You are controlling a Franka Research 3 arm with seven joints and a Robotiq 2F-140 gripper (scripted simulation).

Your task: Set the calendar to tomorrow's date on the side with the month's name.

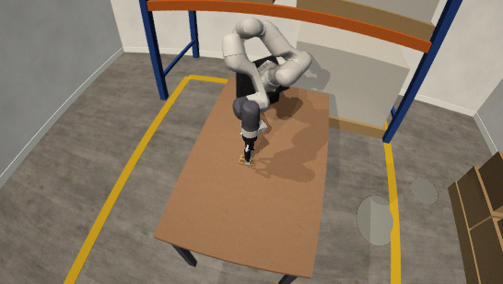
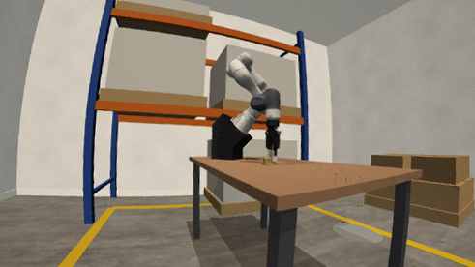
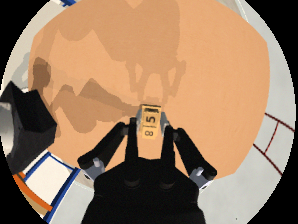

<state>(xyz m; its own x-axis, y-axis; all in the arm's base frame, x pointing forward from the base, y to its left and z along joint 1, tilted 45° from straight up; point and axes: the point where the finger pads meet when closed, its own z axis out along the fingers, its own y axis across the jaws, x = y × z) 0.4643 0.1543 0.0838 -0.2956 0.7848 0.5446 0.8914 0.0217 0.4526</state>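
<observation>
My hand is 4 cm above the wooden tray and 2 cm to the left of it.
</observation>
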